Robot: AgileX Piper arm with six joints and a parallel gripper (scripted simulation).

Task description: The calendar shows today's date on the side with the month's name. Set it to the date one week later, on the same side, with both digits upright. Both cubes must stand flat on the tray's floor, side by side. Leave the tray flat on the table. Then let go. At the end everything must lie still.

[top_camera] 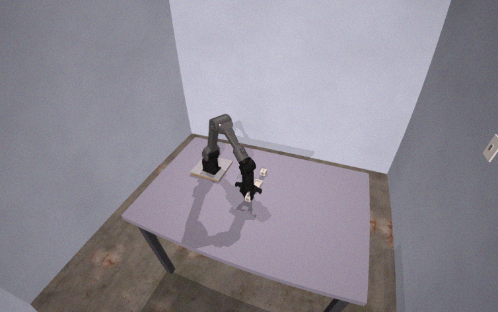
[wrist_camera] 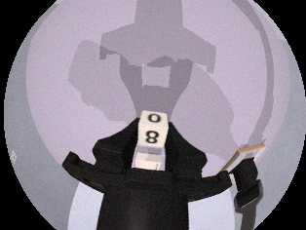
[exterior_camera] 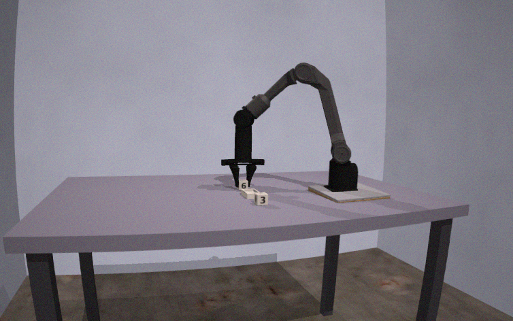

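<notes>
The cream cube lies right at my hand. The rest, counted from my hand: tray 110 mm to the left, 10 mm below, 10 mm behind.
</notes>
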